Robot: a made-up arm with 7 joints.
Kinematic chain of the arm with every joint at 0, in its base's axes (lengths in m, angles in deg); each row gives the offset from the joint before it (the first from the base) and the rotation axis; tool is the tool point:
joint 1: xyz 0 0 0.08 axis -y
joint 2: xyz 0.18 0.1 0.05 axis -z
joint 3: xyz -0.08 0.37 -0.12 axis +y
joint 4: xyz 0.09 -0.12 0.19 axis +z
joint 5: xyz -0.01 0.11 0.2 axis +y
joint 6: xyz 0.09 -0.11 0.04 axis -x
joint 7: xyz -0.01 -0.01 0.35 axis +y
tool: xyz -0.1 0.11 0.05
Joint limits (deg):
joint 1: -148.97..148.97
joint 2: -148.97..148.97
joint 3: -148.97..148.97
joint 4: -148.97..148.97
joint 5: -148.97..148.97
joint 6: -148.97..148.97
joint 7: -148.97..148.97
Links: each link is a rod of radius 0.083 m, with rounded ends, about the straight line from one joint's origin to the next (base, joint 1, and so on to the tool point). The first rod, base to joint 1, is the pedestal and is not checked.
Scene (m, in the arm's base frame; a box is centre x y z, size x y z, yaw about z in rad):
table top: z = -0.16
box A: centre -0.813 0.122 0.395 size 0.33 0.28 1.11 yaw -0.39
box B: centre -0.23 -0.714 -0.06 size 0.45 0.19 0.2 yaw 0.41
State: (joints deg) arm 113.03 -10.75 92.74 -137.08 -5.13 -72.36 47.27
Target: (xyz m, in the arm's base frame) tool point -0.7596 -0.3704 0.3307
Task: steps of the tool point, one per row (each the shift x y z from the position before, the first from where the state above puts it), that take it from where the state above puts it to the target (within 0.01 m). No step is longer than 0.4 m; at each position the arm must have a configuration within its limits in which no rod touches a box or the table.
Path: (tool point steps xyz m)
1: 0.0005 -0.1432 0.2252
2: 0.0334 -0.2140 0.1624
3: 0.0714 -0.2465 0.0772
4: 0.1078 -0.2347 -0.0124
5: 0.1341 -0.1831 -0.0884
6: -0.3562 -0.0653 -0.0870
7: -0.2787 -0.0351 -0.2547
8: -0.1248 0.0125 -0.3467

